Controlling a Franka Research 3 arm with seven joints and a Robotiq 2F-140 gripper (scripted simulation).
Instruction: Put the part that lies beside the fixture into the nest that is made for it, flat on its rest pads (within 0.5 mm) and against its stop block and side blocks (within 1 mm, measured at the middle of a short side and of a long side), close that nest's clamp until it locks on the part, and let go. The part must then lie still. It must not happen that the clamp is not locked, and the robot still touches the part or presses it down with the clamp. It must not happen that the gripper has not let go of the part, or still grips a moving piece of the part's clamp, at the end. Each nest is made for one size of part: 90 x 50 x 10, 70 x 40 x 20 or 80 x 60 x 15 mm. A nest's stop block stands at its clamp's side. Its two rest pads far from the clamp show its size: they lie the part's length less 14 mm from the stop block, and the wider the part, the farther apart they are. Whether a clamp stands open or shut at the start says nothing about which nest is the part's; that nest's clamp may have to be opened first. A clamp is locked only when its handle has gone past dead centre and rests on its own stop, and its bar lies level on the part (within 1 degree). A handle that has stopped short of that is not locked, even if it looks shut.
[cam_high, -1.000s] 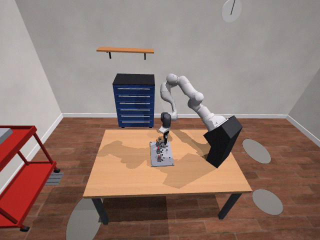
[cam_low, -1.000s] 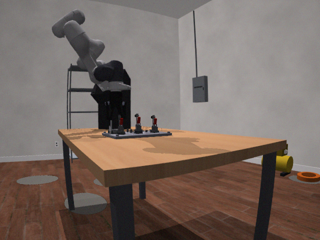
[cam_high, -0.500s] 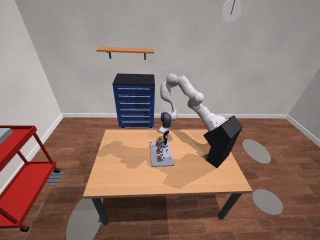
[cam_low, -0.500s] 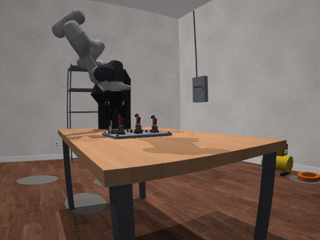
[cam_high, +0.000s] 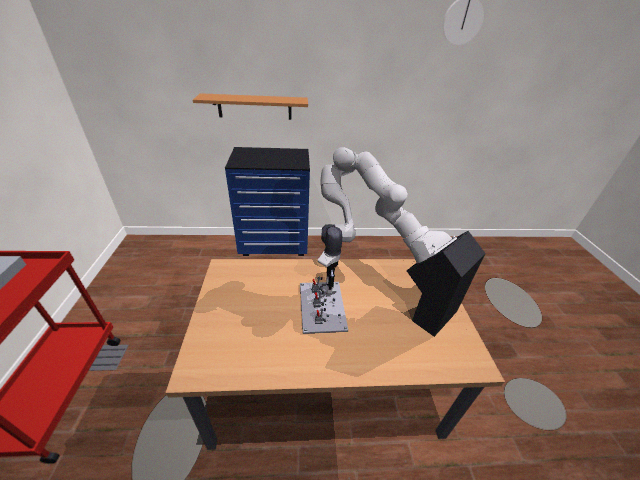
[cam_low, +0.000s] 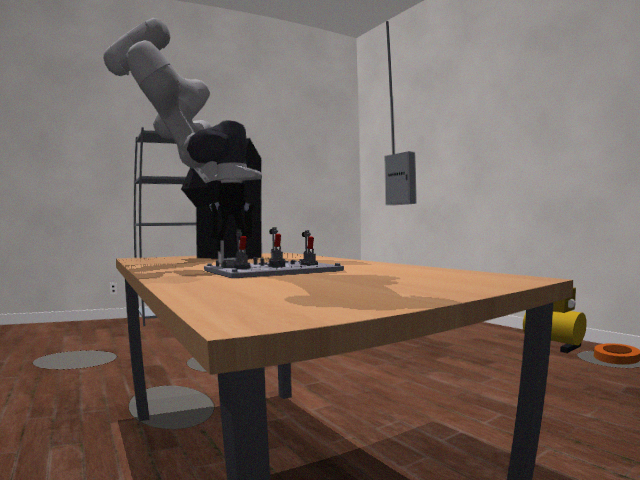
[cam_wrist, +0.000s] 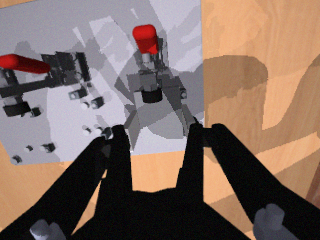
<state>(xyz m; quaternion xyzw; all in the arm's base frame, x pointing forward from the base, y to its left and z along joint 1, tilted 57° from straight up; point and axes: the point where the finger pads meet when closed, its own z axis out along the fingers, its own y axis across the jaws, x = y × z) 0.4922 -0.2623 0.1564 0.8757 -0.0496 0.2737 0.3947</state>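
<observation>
The grey block part is 3 cm below my hand. From my hand the other things lie so: grey fixture plate 8 cm ahead, 9 cm to the left, 5 cm below.
</observation>
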